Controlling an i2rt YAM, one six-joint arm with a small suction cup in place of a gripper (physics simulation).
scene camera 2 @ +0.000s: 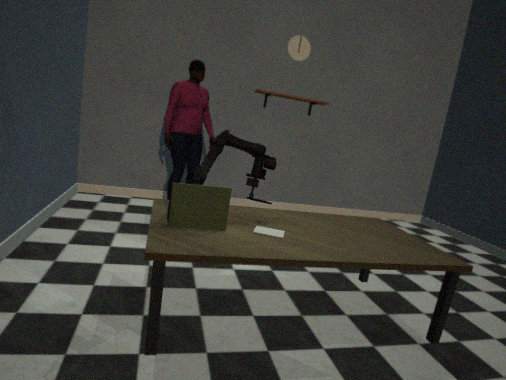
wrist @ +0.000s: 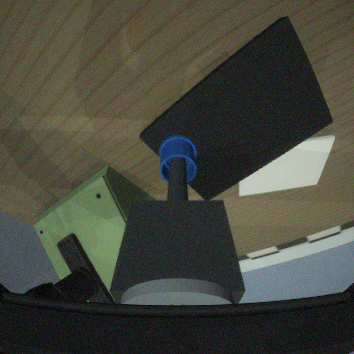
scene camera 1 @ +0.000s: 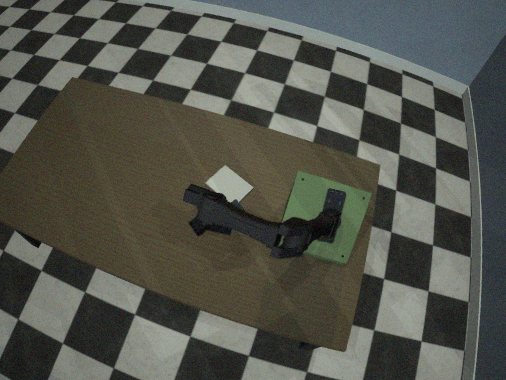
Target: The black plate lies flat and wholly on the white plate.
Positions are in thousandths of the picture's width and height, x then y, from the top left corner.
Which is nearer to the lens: the black plate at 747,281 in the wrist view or the white plate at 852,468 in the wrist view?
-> The black plate.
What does the white plate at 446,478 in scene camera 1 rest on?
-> The table.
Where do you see my suction cup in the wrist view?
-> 496,411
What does my suction cup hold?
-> A black plate.
